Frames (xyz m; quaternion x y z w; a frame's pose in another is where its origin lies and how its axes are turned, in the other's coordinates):
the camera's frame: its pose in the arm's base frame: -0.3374 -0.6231 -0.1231 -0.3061 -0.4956 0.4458 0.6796
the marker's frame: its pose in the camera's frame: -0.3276 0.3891 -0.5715 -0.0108 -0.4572 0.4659 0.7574
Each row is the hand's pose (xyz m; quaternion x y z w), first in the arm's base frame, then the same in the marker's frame.
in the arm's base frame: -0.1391 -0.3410 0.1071 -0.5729 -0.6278 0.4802 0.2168
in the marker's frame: 0.0317 -0.9849 -0.0119 -0.2185 0.3946 0.0130 0.8924
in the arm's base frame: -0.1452 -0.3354 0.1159 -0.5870 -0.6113 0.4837 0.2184
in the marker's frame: 0.0362 -0.9961 -0.0111 -0.2042 0.4069 0.0241 0.8900
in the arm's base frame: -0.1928 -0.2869 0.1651 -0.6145 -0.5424 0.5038 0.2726
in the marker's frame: 0.0800 -1.0675 -0.0144 -0.1265 0.4583 0.0163 0.8796
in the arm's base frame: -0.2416 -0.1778 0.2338 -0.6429 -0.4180 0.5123 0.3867
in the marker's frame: 0.1434 -1.1803 -0.0621 0.0045 0.5506 -0.0243 0.8344
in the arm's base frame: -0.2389 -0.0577 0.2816 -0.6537 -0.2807 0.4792 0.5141
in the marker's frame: 0.1748 -1.2696 -0.1501 0.1278 0.6484 -0.0849 0.7457
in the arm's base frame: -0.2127 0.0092 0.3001 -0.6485 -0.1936 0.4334 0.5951
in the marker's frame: 0.1741 -1.3078 -0.2138 0.1933 0.7076 -0.1320 0.6667
